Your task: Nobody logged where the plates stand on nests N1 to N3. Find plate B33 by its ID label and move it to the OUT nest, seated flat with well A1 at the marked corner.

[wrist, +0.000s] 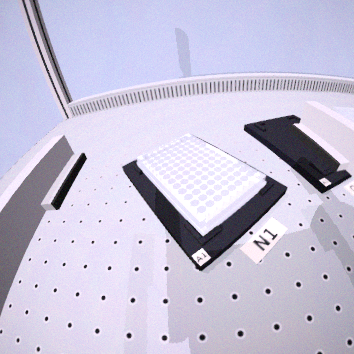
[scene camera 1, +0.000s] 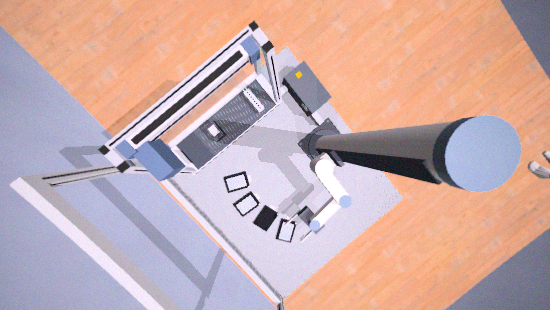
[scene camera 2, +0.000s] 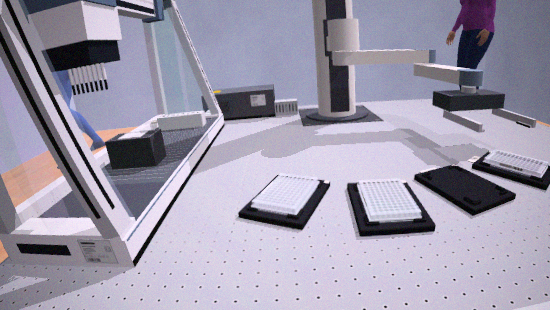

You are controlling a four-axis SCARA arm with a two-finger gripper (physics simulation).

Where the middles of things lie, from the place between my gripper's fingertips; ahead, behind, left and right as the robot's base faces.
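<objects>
My hand 7 cm above the white well plate (scene camera 2: 522, 165), 5 cm short of it. Nest N2 (scene camera 2: 425, 224), from my hand: 35 cm to the right, 13 cm ahead, 8 cm below. N1 floor label (wrist: 259, 244), from my hand: 9 cm below, 6 cm to the right, 3 cm behind. Black nest labelled OUT (scene camera 2: 470, 192), from my hand: 18 cm to the right, 9 cm ahead, 8 cm below. Of the things named here, going by their middles, nest N2 farthest from my hand.
</objects>
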